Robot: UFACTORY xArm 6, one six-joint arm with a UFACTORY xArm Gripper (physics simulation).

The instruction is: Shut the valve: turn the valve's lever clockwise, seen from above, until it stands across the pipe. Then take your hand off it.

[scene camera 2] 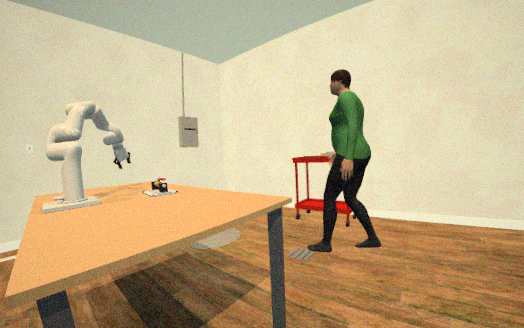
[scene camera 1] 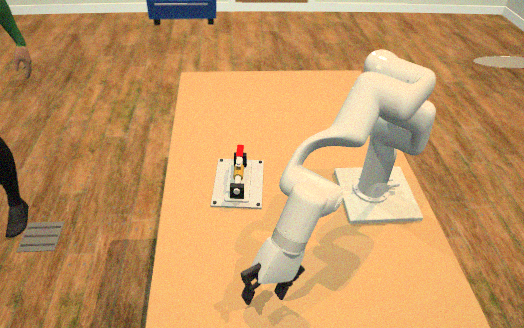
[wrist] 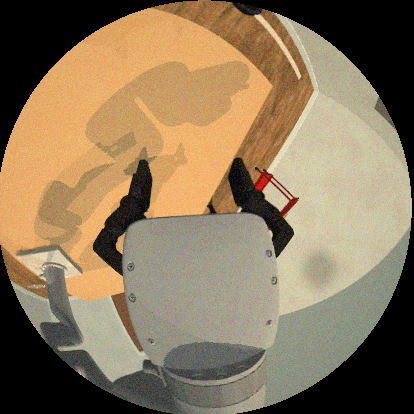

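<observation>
The valve (scene camera 1: 239, 171) (scene camera 2: 160, 186) has a brass-coloured middle and black end blocks, and is mounted on a white plate (scene camera 1: 255, 186) (scene camera 2: 170, 192). Its lever (scene camera 1: 240, 150) (scene camera 2: 161, 179) has a red end and lies along the pipe, pointing to the far side in scene camera 1. The valve does not show in the wrist view. My gripper (scene camera 1: 264, 298) (scene camera 2: 124, 165) (wrist: 190, 166) is wide open and empty, raised above the table on the near side of the valve in scene camera 1, well apart from it.
The wooden table (scene camera 1: 200, 260) (scene camera 2: 150, 230) carries the valve and the arm's base plate (scene camera 1: 385, 212) (scene camera 2: 72, 204), right of the valve in scene camera 1. A person in green (scene camera 2: 350, 125) stands beyond the table, near a red trolley (scene camera 2: 320, 204).
</observation>
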